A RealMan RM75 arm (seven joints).
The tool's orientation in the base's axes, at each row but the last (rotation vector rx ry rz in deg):
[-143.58 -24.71 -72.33]
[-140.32 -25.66 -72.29]
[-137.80 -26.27 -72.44]
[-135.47 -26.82 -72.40]
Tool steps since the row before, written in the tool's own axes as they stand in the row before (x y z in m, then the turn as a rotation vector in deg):
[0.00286 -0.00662 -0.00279 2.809 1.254 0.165]
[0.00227 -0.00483 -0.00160 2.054 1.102 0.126]
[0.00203 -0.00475 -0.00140 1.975 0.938 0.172]
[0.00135 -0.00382 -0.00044 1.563 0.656 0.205]
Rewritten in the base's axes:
[-0.00300 0.00529 0.00478 2.211 -0.711 2.024]
[-0.00195 0.00386 0.00352 1.699 -0.682 1.448]
[-0.00204 0.00370 0.00328 1.615 -0.526 1.387]
[-0.00141 0.00318 0.00213 1.286 -0.307 1.081]

